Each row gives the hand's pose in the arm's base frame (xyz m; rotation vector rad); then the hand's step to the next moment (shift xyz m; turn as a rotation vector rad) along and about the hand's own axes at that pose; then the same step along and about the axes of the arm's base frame.
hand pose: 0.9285 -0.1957 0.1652 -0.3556 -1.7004 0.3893
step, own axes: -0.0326 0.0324 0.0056 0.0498 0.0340 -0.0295
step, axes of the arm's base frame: 0.0002 0.0142 -0.0441 0.0217 0.0542 0.0331
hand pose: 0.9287 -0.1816 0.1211 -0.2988 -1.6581 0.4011
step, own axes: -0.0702 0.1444 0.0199 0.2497 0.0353 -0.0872
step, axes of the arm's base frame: -0.0162 0.0992 -0.1268 0.0537 0.1444 0.2179
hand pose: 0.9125 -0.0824 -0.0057 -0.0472 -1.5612 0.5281
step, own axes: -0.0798 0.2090 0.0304 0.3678 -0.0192 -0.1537
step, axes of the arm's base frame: -0.0835 0.1488 -0.1478 0.1239 0.1570 0.3454
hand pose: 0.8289 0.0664 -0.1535 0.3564 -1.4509 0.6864
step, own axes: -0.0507 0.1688 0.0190 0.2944 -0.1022 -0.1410
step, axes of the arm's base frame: -0.1187 0.1064 -0.0776 0.1672 0.0704 0.2900
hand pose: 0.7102 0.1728 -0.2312 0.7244 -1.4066 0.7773
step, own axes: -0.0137 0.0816 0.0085 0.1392 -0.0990 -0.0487
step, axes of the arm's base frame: -0.0721 0.0387 -0.0146 0.1106 -0.0102 0.1386
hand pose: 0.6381 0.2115 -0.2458 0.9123 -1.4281 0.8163
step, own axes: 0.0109 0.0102 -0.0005 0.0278 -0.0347 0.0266
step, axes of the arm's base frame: -0.0089 0.0043 0.0112 0.0191 -0.0411 0.0251
